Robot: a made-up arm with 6 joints. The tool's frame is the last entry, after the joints.
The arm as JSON. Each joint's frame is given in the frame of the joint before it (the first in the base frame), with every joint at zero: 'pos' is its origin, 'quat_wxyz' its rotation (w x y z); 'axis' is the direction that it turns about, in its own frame. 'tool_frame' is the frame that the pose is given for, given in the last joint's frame.
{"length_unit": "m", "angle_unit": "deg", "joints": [
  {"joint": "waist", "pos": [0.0, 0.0, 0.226], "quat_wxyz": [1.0, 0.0, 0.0, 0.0], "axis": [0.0, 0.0, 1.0]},
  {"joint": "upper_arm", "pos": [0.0, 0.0, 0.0], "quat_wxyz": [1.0, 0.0, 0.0, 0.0], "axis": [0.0, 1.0, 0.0]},
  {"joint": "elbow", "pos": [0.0, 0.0, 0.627], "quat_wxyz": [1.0, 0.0, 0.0, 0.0], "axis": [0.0, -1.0, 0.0]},
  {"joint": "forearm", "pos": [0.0, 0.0, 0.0], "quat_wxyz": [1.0, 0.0, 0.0, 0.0], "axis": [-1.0, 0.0, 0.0]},
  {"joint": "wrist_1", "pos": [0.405, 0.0, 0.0], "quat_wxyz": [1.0, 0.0, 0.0, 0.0], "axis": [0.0, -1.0, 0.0]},
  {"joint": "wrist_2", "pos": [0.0, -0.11, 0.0], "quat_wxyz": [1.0, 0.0, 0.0, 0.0], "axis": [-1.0, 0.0, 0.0]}
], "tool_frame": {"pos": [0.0, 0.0, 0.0], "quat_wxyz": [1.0, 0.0, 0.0, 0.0]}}
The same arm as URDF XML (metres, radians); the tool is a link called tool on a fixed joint. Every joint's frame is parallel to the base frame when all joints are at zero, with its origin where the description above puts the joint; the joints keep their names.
<robot name="arm">
<link name="base_link"/>
<link name="link1"/>
<link name="link2"/>
<link name="link3"/>
<link name="link4"/>
<link name="link5"/>
<link name="link6"/>
<link name="tool"/>
<joint name="waist" type="continuous"><parent link="base_link"/><child link="link1"/><origin xyz="0 0 0.226"/><axis xyz="0 0 1"/></joint>
<joint name="upper_arm" type="continuous"><parent link="link1"/><child link="link2"/><origin xyz="0 0 0"/><axis xyz="0 1 0"/></joint>
<joint name="elbow" type="continuous"><parent link="link2"/><child link="link3"/><origin xyz="0 0 0.627"/><axis xyz="0 -1 0"/></joint>
<joint name="forearm" type="continuous"><parent link="link3"/><child link="link4"/><origin xyz="0 0 0"/><axis xyz="-1 0 0"/></joint>
<joint name="wrist_1" type="continuous"><parent link="link4"/><child link="link5"/><origin xyz="0.405 0 0"/><axis xyz="0 -1 0"/></joint>
<joint name="wrist_2" type="continuous"><parent link="link5"/><child link="link6"/><origin xyz="0 -0.11 0"/><axis xyz="-1 0 0"/></joint>
<joint name="tool_joint" type="fixed"><parent link="link6"/><child link="tool"/><origin xyz="0 0 0"/></joint>
</robot>

